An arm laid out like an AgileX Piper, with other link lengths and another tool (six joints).
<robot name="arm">
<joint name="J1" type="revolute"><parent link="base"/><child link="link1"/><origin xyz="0.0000 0.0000 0.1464" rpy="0.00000 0.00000 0.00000"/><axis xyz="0 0 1"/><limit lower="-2.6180" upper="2.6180"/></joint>
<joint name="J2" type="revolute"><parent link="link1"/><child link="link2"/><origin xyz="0.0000 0.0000 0.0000" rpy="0.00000 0.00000 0.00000"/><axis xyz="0 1 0"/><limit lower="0.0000" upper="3.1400"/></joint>
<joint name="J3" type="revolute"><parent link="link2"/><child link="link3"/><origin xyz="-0.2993 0.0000 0.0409" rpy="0.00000 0.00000 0.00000"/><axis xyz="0 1 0"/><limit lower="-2.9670" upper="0.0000"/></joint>
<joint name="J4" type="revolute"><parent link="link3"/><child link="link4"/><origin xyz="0.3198 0.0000 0.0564" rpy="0.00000 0.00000 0.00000"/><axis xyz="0.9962 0 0.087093"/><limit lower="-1.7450" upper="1.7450"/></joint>
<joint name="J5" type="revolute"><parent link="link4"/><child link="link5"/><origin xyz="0.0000 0.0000 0.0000" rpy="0.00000 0.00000 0.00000"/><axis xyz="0 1 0"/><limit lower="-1.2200" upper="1.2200"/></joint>
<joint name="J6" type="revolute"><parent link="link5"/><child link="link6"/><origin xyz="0.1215 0.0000 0.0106" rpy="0.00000 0.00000 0.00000"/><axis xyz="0.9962 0 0.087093"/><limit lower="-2.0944" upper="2.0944"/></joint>
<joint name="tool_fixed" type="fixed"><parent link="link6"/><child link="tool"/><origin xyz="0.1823 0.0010 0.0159" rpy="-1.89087 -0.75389 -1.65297"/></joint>
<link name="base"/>
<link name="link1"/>
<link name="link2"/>
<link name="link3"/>
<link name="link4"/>
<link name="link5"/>
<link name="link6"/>
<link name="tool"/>
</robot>
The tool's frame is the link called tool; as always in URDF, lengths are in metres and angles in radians.
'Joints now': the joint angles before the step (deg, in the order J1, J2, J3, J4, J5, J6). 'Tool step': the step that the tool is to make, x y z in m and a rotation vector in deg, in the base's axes. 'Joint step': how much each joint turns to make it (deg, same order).
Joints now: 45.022, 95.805, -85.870, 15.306, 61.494, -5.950
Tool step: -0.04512, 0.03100, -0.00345, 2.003, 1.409, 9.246
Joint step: 3.406, 0.563, 0.718, 5.232, 0.175, -7.162
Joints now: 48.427, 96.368, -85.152, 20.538, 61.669, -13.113
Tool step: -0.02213, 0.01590, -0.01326, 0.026, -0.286, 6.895
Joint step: 2.064, 1.793, 0.126, 2.024, -0.223, -5.931
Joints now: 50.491, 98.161, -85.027, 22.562, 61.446, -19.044
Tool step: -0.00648, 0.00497, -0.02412, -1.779, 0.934, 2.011
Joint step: 0.884, 2.749, 0.000, 0.116, -0.318, -1.443
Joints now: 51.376, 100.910, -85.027, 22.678, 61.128, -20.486
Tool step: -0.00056, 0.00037, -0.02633, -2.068, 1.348, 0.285
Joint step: 0.178, 2.884, 0.094, -0.112, -0.459, -0.287
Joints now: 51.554, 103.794, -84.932, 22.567, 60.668, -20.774
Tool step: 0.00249, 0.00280, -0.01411, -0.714, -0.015, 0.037
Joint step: 0.251, 1.644, 0.000, -0.317, -1.134, -0.137
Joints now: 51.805, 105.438, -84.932, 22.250, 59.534, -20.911
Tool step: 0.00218, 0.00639, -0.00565, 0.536, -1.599, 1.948
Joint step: 0.491, 0.799, 0.001, -0.145, -1.610, -2.216
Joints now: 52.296, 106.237, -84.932, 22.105, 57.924, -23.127
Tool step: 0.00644, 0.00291, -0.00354, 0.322, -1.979, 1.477
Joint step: 0.120, 0.459, 0.002, -0.695, -1.450, -1.854
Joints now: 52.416, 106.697, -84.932, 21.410, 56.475, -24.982
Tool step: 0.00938, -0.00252, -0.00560, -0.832, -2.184, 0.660
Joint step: 0.095, 0.416, 0.000, -2.123, -1.059, -0.328
